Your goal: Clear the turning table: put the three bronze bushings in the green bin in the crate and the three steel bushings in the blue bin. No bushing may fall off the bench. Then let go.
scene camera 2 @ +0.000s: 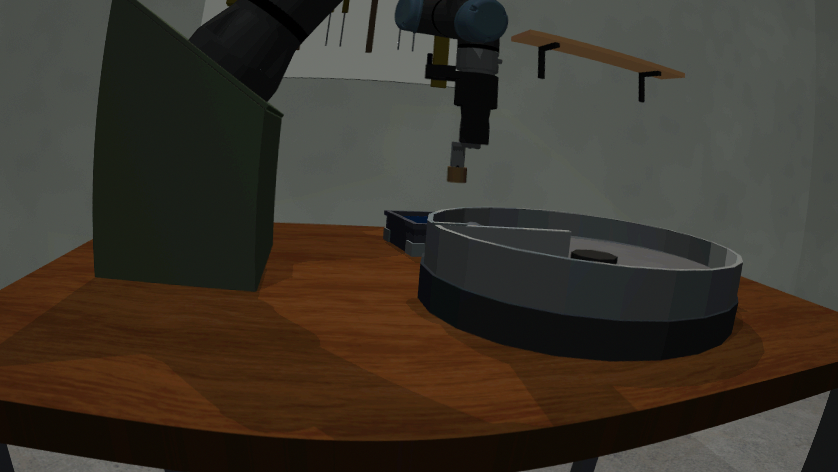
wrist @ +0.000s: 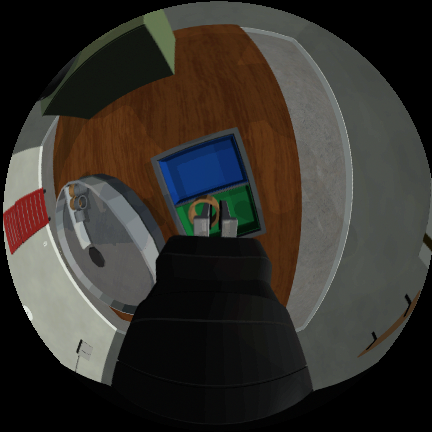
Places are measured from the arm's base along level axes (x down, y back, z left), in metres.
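Pixels of known places: gripper, fingertip midpoint: (scene camera 2: 456,180) (wrist: 215,208); arm's base, origin of the base link: (scene camera 2: 227,70).
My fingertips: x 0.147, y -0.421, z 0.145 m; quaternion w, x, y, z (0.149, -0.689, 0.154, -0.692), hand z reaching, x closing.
For each thing: its middle in the pictures, then the offset to it from my fingertips. "spot": a spot on its surface instead. Level surfaces: height alone.
- bronze bushing, body centre: (wrist: 204,210) (scene camera 2: 457,174) dx -0.010, dy +0.005, dz -0.011 m
- crate, body centre: (scene camera 2: 450,232) (wrist: 210,192) dx +0.089, dy +0.007, dz -0.007 m
- green bin, surface spot: (wrist: 243,202) spot: dx +0.108, dy -0.038, dz +0.043 m
- blue bin, surface spot: (wrist: 205,167) spot: dx +0.108, dy +0.050, dz +0.001 m
- inner divider, surface spot: (scene camera 2: 527,241) (wrist: 76,225) spot: dx +0.039, dy +0.087, dz -0.340 m
- dark hub, body centre: (scene camera 2: 594,257) (wrist: 95,256) dx +0.057, dy -0.012, dz -0.357 m
- wooden bench, its level: dx +0.114 m
My gripper (scene camera 2: 457,164) (wrist: 215,208) is shut on the wall of a bronze bushing (scene camera 2: 456,175) (wrist: 192,214) and holds it high above the crate (scene camera 2: 398,232) (wrist: 162,177). In the wrist view the bushing overlaps the green bin (wrist: 243,202); the blue bin (wrist: 205,167) lies beside that bin. Both bins look empty where they show. On the turning table (scene camera 2: 557,293) (wrist: 120,265), near its divider, are two bronze bushings (wrist: 72,190) (wrist: 74,202) and three steel bushings (wrist: 80,190) (wrist: 86,204) (wrist: 81,217), close together. The rim hides most of them in the scene view.
The turning table's raised rim and inner divider (scene camera 2: 527,241) (wrist: 80,232) stand beside the crate. A dark hub (scene camera 2: 594,256) (wrist: 97,257) sits at its middle. A tall green pedestal (scene camera 2: 181,175) (wrist: 115,70) stands on the wooden bench (scene camera 2: 234,375) (wrist: 270,165). A wall shelf (scene camera 2: 598,54) is behind.
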